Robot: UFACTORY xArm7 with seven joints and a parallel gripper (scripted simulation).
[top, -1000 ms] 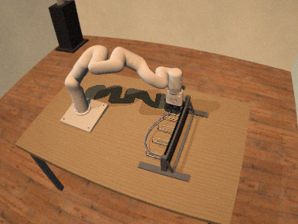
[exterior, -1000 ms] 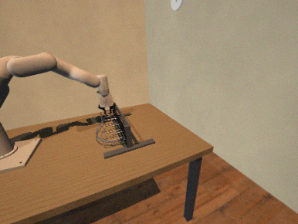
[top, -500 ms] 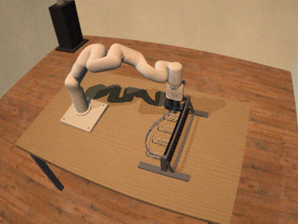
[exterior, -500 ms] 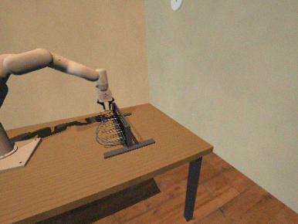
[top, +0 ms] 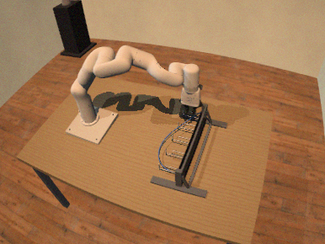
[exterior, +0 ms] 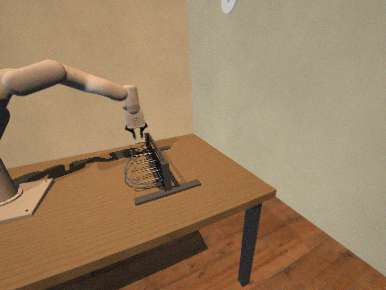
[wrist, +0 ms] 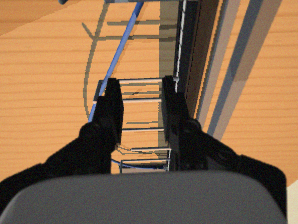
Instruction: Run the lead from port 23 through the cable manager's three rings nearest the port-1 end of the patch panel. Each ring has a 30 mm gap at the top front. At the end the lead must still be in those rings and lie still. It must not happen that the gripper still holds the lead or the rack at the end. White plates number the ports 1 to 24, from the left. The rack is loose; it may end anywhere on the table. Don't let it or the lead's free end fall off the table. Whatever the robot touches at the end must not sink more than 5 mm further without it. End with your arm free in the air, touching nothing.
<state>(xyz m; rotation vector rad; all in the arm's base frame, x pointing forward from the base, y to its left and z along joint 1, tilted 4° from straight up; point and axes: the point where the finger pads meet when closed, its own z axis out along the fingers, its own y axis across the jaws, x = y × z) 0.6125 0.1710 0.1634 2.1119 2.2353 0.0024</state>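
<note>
Right now the dark rack is 15 cm to the right of my hand, 9 cm below it and 7 cm ahead of it.
</note>
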